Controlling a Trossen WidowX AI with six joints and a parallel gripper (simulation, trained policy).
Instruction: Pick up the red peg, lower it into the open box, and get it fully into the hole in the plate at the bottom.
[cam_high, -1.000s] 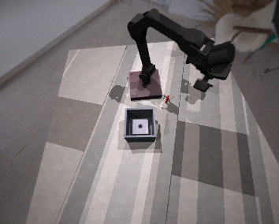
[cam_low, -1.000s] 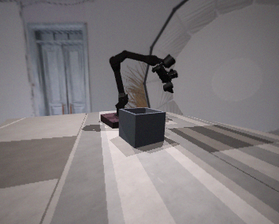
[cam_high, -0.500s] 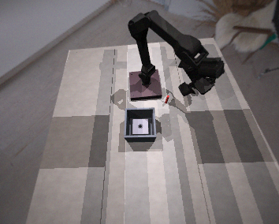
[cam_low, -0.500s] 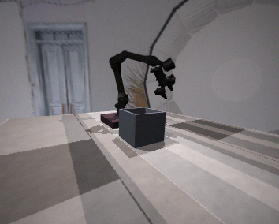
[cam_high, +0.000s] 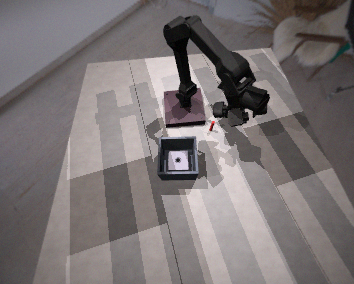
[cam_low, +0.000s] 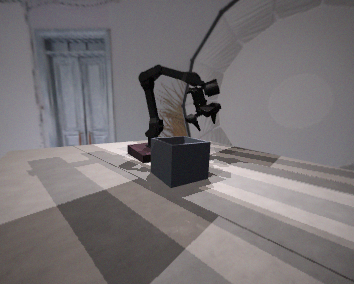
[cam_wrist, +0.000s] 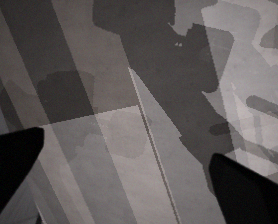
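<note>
My gripper tip is now 13 cm above the red peg, 10 cm to the left of it and 4 cm past it. From my gripper tip the other things lie so: pale plate 28 cm to the right, 13 cm ahead, 12 cm below.
</note>
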